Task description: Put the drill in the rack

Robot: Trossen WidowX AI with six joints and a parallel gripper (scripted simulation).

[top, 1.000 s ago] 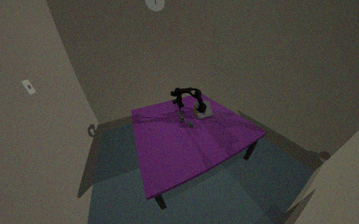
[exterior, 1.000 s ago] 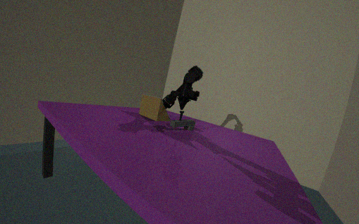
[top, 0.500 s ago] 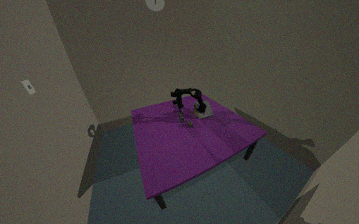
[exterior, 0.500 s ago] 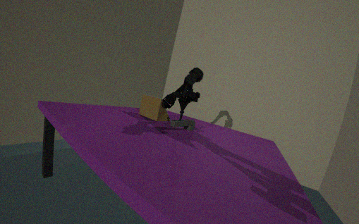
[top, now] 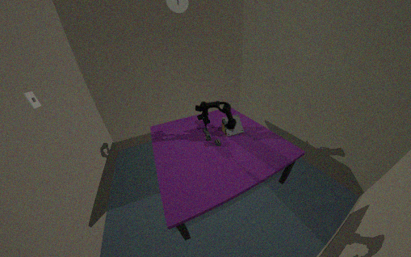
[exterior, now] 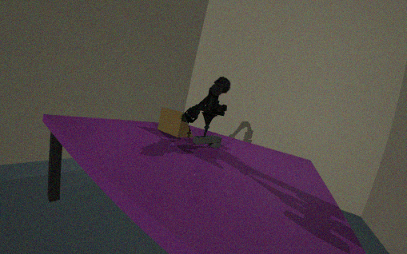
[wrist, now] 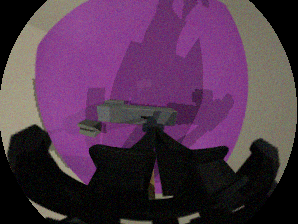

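The drill lies 60 mm to the left of my gripper tip and 70 mm below it. From my gripper tip the other things lie so: grey fixture block: 40 mm to the left, 80 mm below.
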